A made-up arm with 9 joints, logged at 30 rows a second.
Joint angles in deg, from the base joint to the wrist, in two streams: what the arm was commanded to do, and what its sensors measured. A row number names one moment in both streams.
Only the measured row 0 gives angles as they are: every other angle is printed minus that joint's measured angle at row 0.
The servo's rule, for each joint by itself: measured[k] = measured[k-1] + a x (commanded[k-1-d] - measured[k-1]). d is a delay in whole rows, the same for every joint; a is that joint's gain. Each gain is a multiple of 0.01, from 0.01 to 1. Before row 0 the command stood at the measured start. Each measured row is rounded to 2 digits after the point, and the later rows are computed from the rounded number. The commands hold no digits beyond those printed.
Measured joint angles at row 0: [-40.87, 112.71, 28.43, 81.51, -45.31, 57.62, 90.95, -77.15, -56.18]
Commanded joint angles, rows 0 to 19: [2.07, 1.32, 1.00, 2.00, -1.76, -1.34, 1.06, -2.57, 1.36]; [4.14, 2.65, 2.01, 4.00, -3.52, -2.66, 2.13, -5.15, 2.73]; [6.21, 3.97, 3.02, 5.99, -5.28, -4.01, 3.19, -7.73, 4.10]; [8.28, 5.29, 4.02, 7.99, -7.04, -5.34, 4.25, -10.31, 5.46]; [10.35, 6.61, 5.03, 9.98, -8.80, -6.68, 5.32, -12.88, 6.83]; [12.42, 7.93, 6.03, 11.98, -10.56, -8.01, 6.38, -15.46, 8.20]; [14.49, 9.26, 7.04, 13.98, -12.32, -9.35, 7.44, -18.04, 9.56]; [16.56, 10.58, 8.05, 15.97, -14.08, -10.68, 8.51, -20.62, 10.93]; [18.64, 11.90, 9.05, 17.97, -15.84, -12.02, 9.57, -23.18, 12.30]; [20.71, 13.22, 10.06, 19.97, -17.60, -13.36, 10.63, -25.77, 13.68]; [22.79, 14.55, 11.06, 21.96, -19.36, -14.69, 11.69, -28.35, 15.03]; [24.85, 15.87, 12.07, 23.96, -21.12, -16.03, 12.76, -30.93, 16.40]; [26.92, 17.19, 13.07, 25.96, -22.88, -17.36, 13.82, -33.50, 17.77]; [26.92, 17.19, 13.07, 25.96, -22.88, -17.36, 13.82, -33.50, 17.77]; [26.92, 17.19, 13.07, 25.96, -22.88, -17.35, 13.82, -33.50, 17.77]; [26.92, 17.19, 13.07, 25.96, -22.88, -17.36, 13.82, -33.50, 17.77]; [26.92, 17.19, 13.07, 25.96, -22.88, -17.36, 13.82, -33.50, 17.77]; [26.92, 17.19, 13.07, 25.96, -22.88, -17.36, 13.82, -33.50, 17.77]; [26.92, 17.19, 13.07, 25.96, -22.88, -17.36, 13.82, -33.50, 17.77]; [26.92, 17.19, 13.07, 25.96, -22.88, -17.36, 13.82, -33.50, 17.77]
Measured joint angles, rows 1 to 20: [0.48, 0.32, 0.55, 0.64, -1.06, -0.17, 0.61, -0.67, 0.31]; [1.32, 0.88, 1.35, 1.72, -2.54, -0.49, 1.49, -1.83, 0.87]; [2.44, 1.62, 2.27, 3.09, -4.18, -0.95, 2.48, -3.36, 1.61]; [3.78, 2.50, 3.23, 4.66, -5.90, -1.52, 3.51, -5.17, 2.50]; [5.29, 3.49, 4.22, 6.36, -7.64, -2.19, 4.56, -7.17, 3.50]; [6.93, 4.56, 5.22, 8.16, -9.39, -2.95, 5.62, -9.33, 4.58]; [8.67, 5.69, 6.22, 10.02, -11.15, -3.78, 6.68, -11.59, 5.73]; [10.48, 6.86, 7.23, 11.92, -12.91, -4.68, 7.74, -13.94, 6.93]; [12.36, 8.07, 8.23, 13.86, -14.67, -5.63, 8.80, -16.34, 8.17]; [14.28, 9.31, 9.24, 15.82, -16.43, -6.63, 9.86, -18.79, 9.44]; [16.24, 10.57, 10.24, 17.78, -18.19, -7.68, 10.92, -21.28, 10.73]; [18.22, 11.84, 11.25, 19.76, -19.95, -8.77, 11.99, -23.79, 12.03]; [20.22, 13.12, 12.25, 21.74, -21.71, -9.89, 13.05, -26.31, 13.35]; [21.76, 14.10, 12.70, 23.09, -22.41, -10.86, 13.50, -28.18, 14.37]; [22.95, 14.84, 12.90, 24.01, -22.69, -11.70, 13.69, -29.56, 15.15]; [23.86, 15.40, 12.99, 24.63, -22.80, -12.44, 13.77, -30.58, 15.75]; [24.56, 15.83, 13.03, 25.06, -22.85, -13.08, 13.80, -31.34, 16.21]; [25.10, 16.16, 13.05, 25.35, -22.87, -13.64, 13.81, -31.90, 16.57]; [25.52, 16.41, 13.06, 25.55, -22.88, -14.12, 13.82, -32.32, 16.85]; [25.84, 16.60, 13.07, 25.68, -22.88, -14.54, 13.82, -32.63, 17.06]
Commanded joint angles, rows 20 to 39: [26.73, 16.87, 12.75, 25.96, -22.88, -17.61, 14.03, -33.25, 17.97]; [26.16, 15.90, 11.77, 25.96, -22.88, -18.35, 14.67, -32.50, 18.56]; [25.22, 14.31, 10.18, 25.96, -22.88, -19.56, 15.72, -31.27, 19.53]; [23.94, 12.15, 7.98, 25.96, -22.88, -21.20, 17.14, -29.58, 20.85]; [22.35, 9.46, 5.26, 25.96, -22.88, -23.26, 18.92, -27.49, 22.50]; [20.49, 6.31, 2.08, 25.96, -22.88, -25.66, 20.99, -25.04, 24.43]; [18.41, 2.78, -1.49, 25.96, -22.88, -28.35, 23.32, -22.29, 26.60]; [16.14, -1.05, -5.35, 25.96, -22.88, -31.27, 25.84, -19.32, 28.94]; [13.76, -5.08, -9.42, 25.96, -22.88, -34.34, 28.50, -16.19, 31.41]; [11.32, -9.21, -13.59, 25.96, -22.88, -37.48, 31.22, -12.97, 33.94]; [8.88, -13.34, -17.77, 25.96, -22.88, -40.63, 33.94, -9.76, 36.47]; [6.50, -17.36, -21.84, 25.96, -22.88, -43.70, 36.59, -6.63, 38.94]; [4.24, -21.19, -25.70, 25.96, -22.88, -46.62, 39.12, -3.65, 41.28]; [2.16, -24.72, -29.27, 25.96, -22.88, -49.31, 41.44, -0.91, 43.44]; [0.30, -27.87, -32.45, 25.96, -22.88, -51.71, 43.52, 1.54, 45.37]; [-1.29, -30.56, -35.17, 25.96, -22.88, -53.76, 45.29, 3.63, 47.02]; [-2.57, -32.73, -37.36, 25.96, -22.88, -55.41, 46.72, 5.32, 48.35]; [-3.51, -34.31, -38.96, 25.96, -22.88, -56.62, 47.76, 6.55, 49.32]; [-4.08, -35.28, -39.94, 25.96, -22.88, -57.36, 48.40, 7.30, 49.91]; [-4.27, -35.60, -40.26, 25.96, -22.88, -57.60, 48.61, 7.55, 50.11]
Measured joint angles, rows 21 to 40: [26.04, 16.66, 12.89, 25.77, -22.88, -14.94, 13.94, -32.79, 17.27]; [26.07, 16.48, 12.27, 25.83, -22.88, -15.38, 14.36, -32.71, 17.57]; [25.87, 15.96, 11.12, 25.87, -22.88, -15.92, 15.15, -32.34, 18.02]; [25.43, 15.05, 9.39, 25.90, -22.88, -16.61, 16.30, -31.62, 18.67]; [24.72, 13.71, 7.12, 25.92, -22.88, -17.47, 17.82, -30.55, 19.55]; [23.75, 11.93, 4.35, 25.93, -22.88, -18.53, 19.66, -29.12, 20.67]; [22.52, 9.73, 1.14, 25.94, -22.88, -19.81, 21.78, -27.34, 22.03]; [21.05, 7.14, -2.43, 25.95, -22.88, -21.30, 24.13, -25.25, 23.62]; [19.37, 4.21, -6.27, 25.95, -22.88, -23.00, 26.66, -22.89, 25.41]; [17.52, 0.99, -10.30, 25.95, -22.88, -24.88, 29.30, -20.31, 27.37]; [15.53, -2.45, -14.41, 25.95, -22.88, -26.93, 31.99, -17.57, 29.46]; [13.45, -6.03, -18.50, 25.95, -22.88, -29.11, 34.66, -14.73, 31.64]; [11.33, -9.67, -22.46, 25.95, -22.88, -31.39, 37.25, -11.85, 33.86]; [9.22, -13.28, -26.21, 25.95, -22.88, -33.72, 39.68, -9.01, 36.06]; [7.17, -16.78, -29.64, 25.95, -22.88, -36.06, 41.91, -6.27, 38.20]; [5.22, -20.09, -32.68, 25.95, -22.88, -38.36, 43.87, -3.70, 40.23]; [3.43, -23.12, -35.25, 25.95, -22.88, -40.58, 45.52, -1.35, 42.10]; [1.83, -25.81, -37.29, 25.95, -22.88, -42.67, 46.82, 0.70, 43.76]; [0.47, -28.08, -38.75, 25.95, -22.88, -44.58, 47.74, 2.42, 45.17]; [-0.62, -29.88, -39.58, 25.95, -22.88, -46.27, 48.24, 3.75, 46.31]
